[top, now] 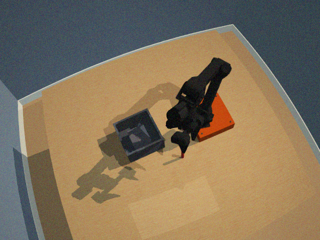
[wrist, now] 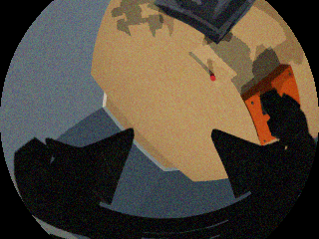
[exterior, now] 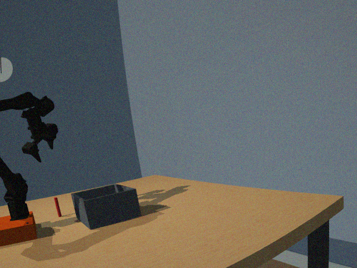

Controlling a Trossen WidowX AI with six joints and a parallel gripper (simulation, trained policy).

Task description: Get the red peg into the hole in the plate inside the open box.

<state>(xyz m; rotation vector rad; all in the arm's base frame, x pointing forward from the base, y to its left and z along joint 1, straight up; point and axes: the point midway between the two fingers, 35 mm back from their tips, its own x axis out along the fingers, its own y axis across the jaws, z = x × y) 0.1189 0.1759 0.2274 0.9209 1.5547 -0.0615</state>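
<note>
My gripper tip is 1 cm short of the red peg, 5 cm to the left of it and 21 cm above it. From my gripper tip the other things lie so: dark grey box 20 cm ahead, 18 cm to the right, 22 cm below; grey plate 20 cm ahead, 18 cm to the right, 20 cm below.
</note>
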